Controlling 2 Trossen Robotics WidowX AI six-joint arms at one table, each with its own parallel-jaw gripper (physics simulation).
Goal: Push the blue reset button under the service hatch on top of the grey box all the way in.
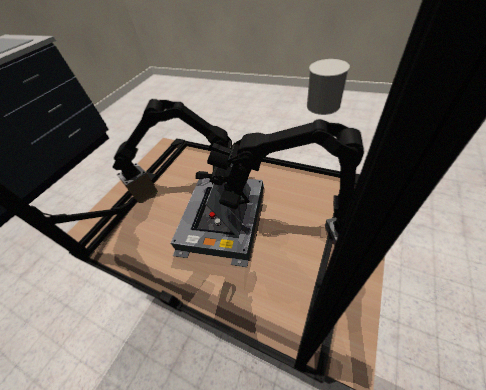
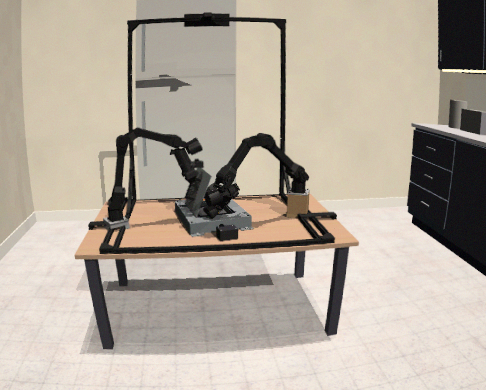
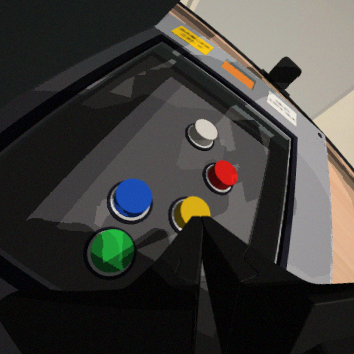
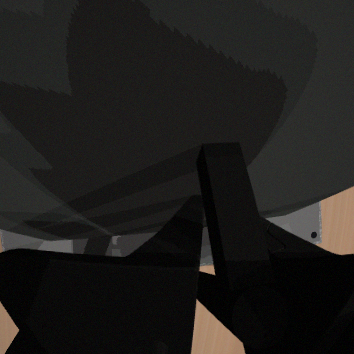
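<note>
The grey box (image 1: 189, 228) (image 2: 203, 227) (image 3: 309, 211) sits mid-table. Its dark service hatch (image 2: 200, 191) (image 1: 234, 220) (image 4: 140, 88) is tilted up. My right gripper (image 4: 206, 203) (image 2: 198, 174) is shut on the hatch handle (image 4: 221, 168) and holds the hatch open. Under it the blue button (image 3: 133, 197) stands raised, between a green button (image 3: 112, 250) and a yellow button (image 3: 192, 209). A red button (image 3: 222, 174) (image 1: 212, 213) and a white button (image 3: 205, 130) (image 1: 217, 220) lie farther on. My left gripper (image 3: 199, 223) (image 2: 211, 208) is shut and empty. Its tips are low over the near edge of the yellow button, to the right of the blue one.
A black rail frame (image 1: 296, 164) (image 2: 218, 247) borders the table. A tan block (image 1: 141, 187) (image 2: 297, 204) stands under the left arm's base. A small black mount (image 2: 227, 232) sits at the box's front. A grey bin (image 1: 327, 86) and a dark cabinet (image 1: 67, 116) (image 2: 425, 174) stand off the table.
</note>
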